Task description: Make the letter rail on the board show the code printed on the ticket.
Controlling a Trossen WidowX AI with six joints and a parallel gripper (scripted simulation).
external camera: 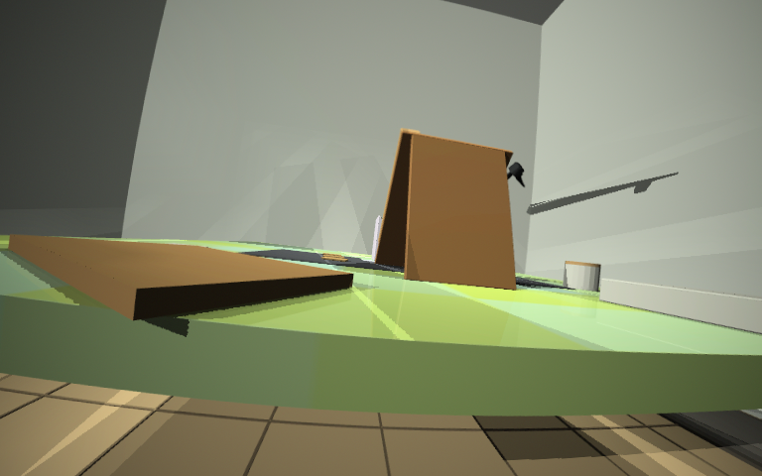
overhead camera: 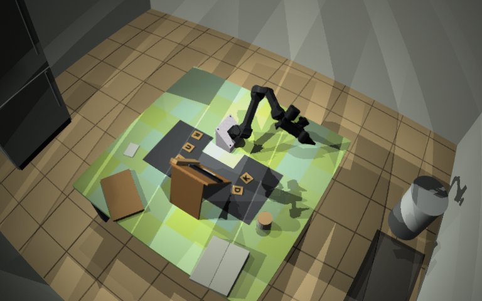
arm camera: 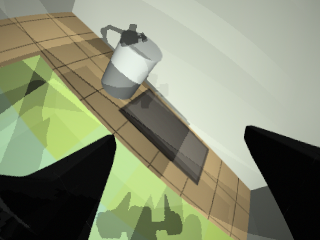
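Right now the white ticket is 360 mm ahead of my gripper tip, 430 mm to the right of it and 250 mm below it. Round my gripper tip: dark mat (250 mm ahead, 470 mm to the right, 330 mm below); flat wooden slab (760 mm ahead, 770 mm to the right, 320 mm below); card (490 mm ahead, 950 mm to the right, 320 mm below).
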